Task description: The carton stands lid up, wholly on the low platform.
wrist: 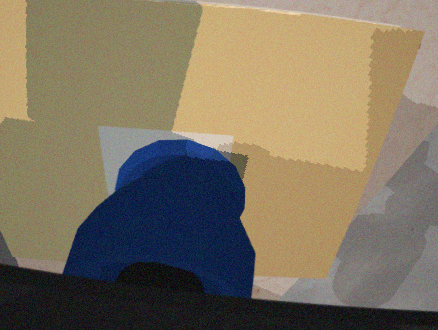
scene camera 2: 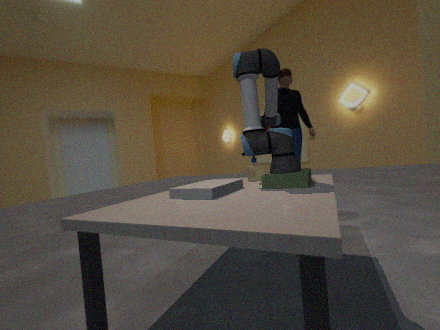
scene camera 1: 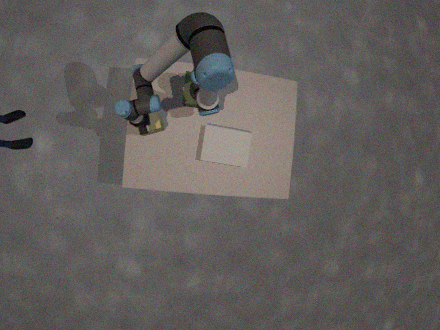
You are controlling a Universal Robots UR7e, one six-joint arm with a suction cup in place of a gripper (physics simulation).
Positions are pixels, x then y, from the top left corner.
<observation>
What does the carton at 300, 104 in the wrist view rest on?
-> The table.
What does the low platform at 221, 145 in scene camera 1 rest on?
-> The table.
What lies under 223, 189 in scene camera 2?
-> A low platform.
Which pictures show the low platform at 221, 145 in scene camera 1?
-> Scene camera 2 and scene camera 1 only.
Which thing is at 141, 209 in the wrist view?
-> My suction cup.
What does my suction cup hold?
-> Nothing.
</observation>
